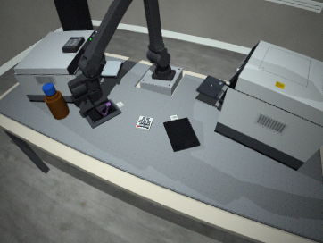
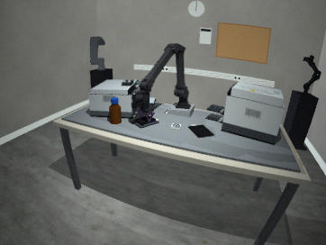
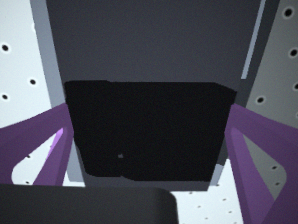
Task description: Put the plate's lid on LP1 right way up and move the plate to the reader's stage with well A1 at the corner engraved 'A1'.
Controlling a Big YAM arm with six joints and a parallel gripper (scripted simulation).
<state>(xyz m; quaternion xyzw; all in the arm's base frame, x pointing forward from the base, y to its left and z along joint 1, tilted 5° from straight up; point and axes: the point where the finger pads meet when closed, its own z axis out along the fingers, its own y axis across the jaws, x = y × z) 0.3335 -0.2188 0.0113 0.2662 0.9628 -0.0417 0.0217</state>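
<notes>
The lidded plate lies right at my hand. Also, from my hand: label 90 mm behind, 60 mm to the left, 30 mm below; then LP1 pad 20 mm below; then brown capped bottle 60 mm ahead, 210 mm to the right, 80 mm above.
</notes>
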